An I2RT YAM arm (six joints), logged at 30 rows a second.
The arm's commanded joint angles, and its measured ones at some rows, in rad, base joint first. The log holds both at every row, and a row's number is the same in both.
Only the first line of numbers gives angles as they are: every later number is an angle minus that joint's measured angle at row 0.
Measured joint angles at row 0:
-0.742, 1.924, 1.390, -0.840, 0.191, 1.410
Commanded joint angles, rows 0 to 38:
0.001, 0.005, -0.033, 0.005, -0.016, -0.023
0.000, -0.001, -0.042, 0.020, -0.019, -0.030
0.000, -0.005, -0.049, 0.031, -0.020, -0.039
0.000, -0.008, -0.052, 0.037, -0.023, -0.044
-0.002, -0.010, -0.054, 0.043, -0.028, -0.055
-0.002, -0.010, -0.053, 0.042, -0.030, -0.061
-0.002, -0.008, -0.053, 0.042, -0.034, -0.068
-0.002, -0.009, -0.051, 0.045, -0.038, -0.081
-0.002, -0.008, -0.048, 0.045, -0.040, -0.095
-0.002, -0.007, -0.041, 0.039, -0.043, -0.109
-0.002, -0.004, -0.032, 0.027, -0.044, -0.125
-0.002, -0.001, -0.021, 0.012, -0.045, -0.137
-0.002, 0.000, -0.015, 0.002, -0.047, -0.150
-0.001, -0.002, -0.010, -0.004, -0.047, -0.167
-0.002, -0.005, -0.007, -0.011, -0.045, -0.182
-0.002, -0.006, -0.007, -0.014, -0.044, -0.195
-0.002, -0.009, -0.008, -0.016, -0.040, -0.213
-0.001, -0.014, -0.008, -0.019, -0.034, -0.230
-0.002, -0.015, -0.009, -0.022, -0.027, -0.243
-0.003, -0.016, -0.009, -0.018, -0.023, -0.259
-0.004, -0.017, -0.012, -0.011, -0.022, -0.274
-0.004, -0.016, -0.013, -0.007, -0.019, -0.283
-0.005, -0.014, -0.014, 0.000, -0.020, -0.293
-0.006, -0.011, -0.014, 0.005, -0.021, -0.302
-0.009, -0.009, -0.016, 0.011, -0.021, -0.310
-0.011, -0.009, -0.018, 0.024, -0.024, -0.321
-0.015, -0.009, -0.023, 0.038, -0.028, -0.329
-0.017, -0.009, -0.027, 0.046, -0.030, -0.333
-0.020, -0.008, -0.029, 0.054, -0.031, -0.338
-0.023, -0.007, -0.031, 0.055, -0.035, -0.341
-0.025, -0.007, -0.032, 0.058, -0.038, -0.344
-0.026, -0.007, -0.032, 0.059, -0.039, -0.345
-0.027, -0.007, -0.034, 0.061, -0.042, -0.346
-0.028, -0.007, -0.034, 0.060, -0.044, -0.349
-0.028, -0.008, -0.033, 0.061, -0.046, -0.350
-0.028, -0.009, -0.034, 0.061, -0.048, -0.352
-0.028, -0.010, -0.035, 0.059, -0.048, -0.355
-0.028, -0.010, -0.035, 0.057, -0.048, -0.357
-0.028, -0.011, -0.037, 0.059, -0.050, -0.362
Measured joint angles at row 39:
-0.024, 0.000, -0.024, 0.065, -0.042, -0.345
